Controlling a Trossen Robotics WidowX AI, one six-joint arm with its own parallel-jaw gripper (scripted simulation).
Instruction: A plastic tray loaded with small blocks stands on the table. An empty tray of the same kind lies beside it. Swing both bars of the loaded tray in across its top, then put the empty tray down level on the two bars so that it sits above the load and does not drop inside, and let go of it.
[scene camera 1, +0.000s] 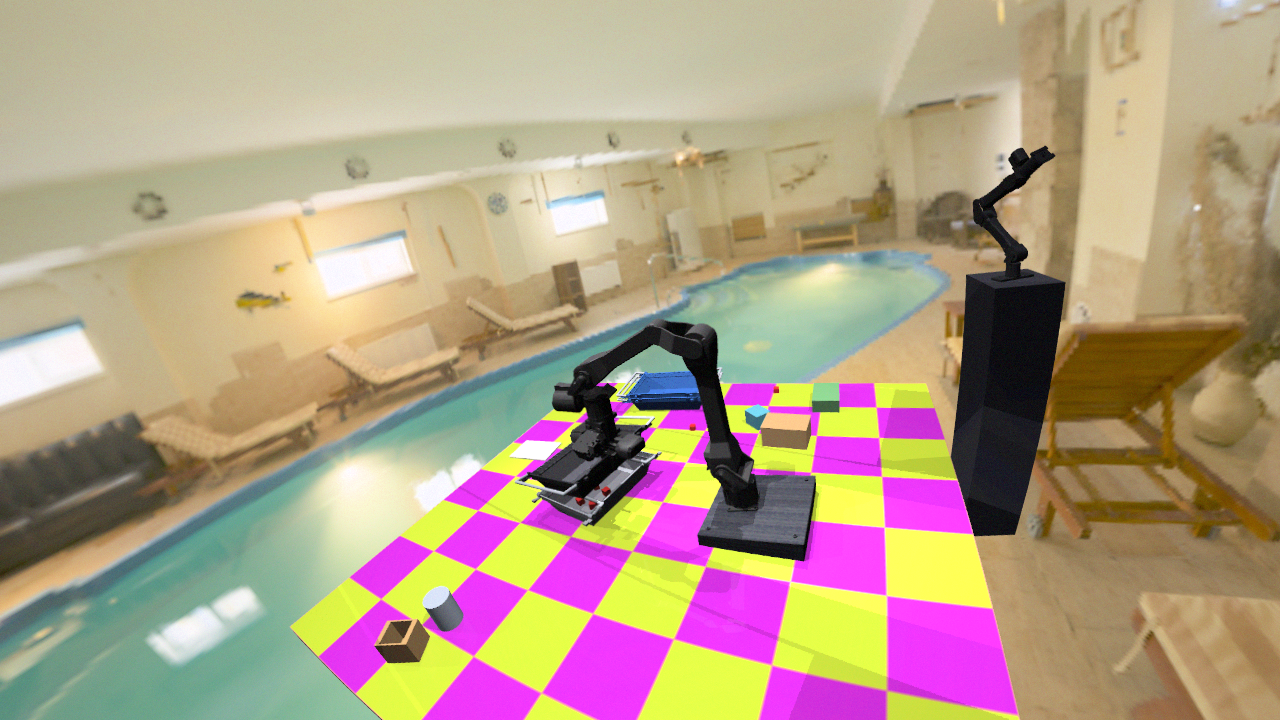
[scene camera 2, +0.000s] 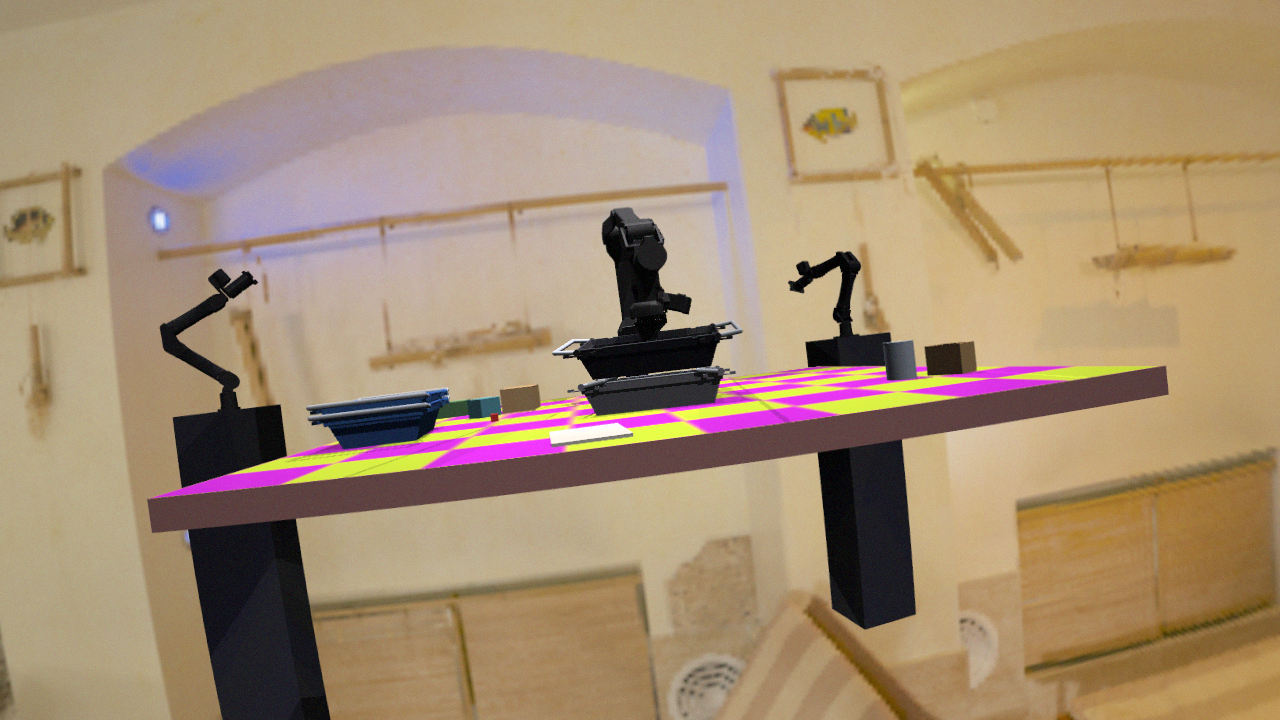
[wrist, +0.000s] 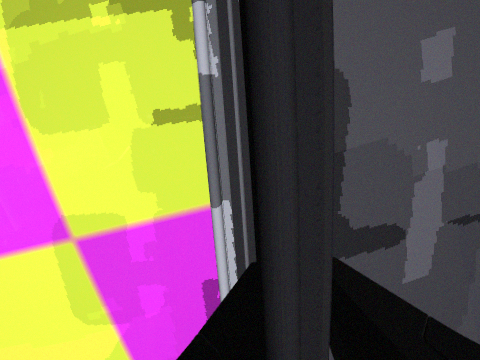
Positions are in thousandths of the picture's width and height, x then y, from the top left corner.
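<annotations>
I see a white flat card (scene camera 1: 415, 626), which is 140 cm from the lens. A green block (scene camera 1: 645, 553) is 129 cm from the lens. The marked spots on the green block and a grey cylinder (scene camera 1: 344, 840) are 110 cm apart. My gripper (scene camera 1: 479, 651) is 101 cm from the lens, and the grey cylinder is 91 cm from the lens.
</annotations>
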